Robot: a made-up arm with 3 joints. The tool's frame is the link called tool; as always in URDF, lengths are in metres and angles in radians. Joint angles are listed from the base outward. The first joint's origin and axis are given. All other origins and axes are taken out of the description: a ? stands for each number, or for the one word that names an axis. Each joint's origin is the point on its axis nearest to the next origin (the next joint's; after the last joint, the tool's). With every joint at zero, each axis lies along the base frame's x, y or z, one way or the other. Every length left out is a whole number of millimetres.
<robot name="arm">
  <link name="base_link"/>
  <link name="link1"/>
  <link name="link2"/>
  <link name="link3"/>
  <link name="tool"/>
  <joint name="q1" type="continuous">
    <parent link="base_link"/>
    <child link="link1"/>
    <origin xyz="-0.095 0 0.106" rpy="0 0 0"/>
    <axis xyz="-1 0 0"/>
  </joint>
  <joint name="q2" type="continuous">
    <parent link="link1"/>
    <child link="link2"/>
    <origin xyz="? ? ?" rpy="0 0 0"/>
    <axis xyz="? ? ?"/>
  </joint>
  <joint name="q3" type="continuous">
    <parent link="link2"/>
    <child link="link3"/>
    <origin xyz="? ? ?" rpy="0 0 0"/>
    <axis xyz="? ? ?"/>
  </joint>
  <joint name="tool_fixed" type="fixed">
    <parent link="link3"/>
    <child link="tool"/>
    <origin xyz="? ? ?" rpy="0 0 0"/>
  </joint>
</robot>
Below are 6 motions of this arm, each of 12 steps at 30 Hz.
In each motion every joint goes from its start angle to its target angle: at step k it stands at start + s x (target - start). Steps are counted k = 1, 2, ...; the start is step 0. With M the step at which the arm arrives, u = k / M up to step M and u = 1 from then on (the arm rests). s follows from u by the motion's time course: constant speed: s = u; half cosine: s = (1 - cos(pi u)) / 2; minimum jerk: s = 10 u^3 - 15 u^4 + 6 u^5.
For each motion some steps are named. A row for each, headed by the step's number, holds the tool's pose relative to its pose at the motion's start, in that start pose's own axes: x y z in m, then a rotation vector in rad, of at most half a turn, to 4 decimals.
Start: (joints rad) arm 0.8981 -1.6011 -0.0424
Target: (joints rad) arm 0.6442 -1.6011 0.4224
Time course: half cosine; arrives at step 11
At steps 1, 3, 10, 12:
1: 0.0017 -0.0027 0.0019 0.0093 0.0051 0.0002
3: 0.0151 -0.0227 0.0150 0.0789 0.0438 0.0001
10: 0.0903 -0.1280 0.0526 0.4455 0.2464 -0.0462
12: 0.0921 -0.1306 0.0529 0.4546 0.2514 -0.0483

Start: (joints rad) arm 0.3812 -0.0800 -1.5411
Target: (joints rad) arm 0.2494 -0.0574 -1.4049
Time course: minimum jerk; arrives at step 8
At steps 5, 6, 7, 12:
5: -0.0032 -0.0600 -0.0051 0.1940 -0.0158 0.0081
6: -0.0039 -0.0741 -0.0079 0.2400 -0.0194 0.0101
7: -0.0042 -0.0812 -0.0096 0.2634 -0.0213 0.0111
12: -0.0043 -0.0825 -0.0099 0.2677 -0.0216 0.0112

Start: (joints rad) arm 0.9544 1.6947 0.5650
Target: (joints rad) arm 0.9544 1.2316 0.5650
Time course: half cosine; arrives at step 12
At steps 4, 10, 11, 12:
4: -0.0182 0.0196 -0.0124 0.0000 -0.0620 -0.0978
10: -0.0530 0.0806 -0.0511 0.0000 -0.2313 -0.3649
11: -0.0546 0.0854 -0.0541 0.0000 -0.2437 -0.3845
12: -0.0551 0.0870 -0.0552 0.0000 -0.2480 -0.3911

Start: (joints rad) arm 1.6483 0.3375 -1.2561
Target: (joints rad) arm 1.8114 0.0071 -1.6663
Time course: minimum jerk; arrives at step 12
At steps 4, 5, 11, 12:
4: 0.0170 0.0373 0.0065 -0.1187 0.0696 -0.0088
5: 0.0283 0.0615 0.0078 -0.1964 0.1151 -0.0125
11: 0.0789 0.1693 -0.0151 -0.5649 0.3332 -0.0084
12: 0.0792 0.1701 -0.0155 -0.5678 0.3349 -0.0082

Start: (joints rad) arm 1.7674 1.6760 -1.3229
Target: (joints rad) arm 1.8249 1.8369 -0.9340
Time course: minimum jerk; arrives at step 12
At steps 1, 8, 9, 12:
1: -0.0002 -0.0006 -0.0001 0.0020 -0.0007 0.0005
8: -0.0171 -0.0995 -0.0239 0.3144 -0.0999 0.0913
9: -0.0178 -0.1129 -0.0294 0.3571 -0.1113 0.1060
12: -0.0182 -0.1258 -0.0353 0.3986 -0.1220 0.1208

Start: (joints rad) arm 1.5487 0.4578 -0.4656
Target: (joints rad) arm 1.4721 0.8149 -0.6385
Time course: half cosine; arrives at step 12
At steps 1, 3, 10, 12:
1: -0.0008 -0.0006 -0.0007 -0.0018 -0.0033 0.0052
3: -0.0072 -0.0050 -0.0060 -0.0154 -0.0287 0.0440
10: -0.0452 -0.0349 -0.0465 -0.1015 -0.2089 0.2628
12: -0.0482 -0.0377 -0.0507 -0.1091 -0.2262 0.2800

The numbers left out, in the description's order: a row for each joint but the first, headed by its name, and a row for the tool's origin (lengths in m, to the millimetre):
q2: xyz 0 0.096 0.055, axis 0 0 1
q3: xyz -0.191 -0.056 0, axis 1 0 0
tool: xyz 0 0.045 0.281

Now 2 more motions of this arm.
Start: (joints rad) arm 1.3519 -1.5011 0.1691
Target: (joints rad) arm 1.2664 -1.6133 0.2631
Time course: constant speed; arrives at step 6
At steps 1, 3, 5, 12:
1: 0.0037 -0.0005 0.0041 0.0165 0.0107 -0.0209
3: 0.0110 -0.0016 0.0119 0.0488 0.0312 -0.0632
5: 0.0180 -0.0026 0.0193 0.0799 0.0504 -0.1062
12: 0.0215 -0.0031 0.0229 0.0950 0.0595 -0.1279

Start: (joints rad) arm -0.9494 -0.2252 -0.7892
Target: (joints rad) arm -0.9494 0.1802 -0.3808
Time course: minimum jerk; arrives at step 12
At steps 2, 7, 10, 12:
2: -0.0025 -0.0060 -0.0013 0.0145 -0.0101 0.0102
7: -0.0256 -0.1139 -0.0366 0.2653 -0.1620 0.2106
10: -0.0213 -0.1676 -0.0609 0.3888 -0.2197 0.3265
12: -0.0201 -0.1735 -0.0639 0.4028 -0.2254 0.3403

